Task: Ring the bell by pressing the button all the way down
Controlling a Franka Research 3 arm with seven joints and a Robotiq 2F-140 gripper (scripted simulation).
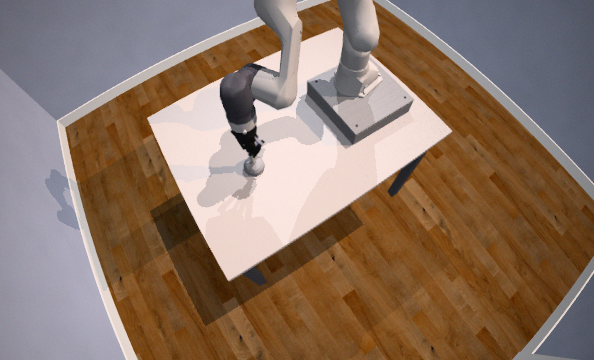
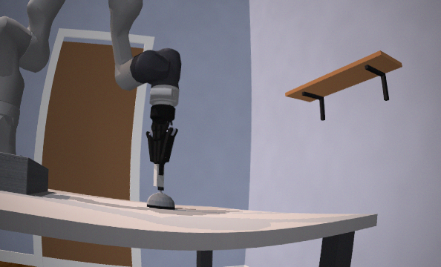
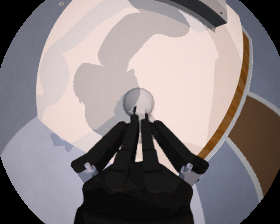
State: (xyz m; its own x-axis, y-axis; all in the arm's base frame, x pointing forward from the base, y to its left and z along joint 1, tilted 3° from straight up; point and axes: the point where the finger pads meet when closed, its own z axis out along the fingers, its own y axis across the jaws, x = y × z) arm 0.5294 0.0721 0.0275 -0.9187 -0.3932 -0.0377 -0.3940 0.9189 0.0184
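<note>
Now: the dark button 40 mm below my hand and 10 mm to the right of it. Also, from my hand: bell 60 mm below, 10 mm to the right.
</note>
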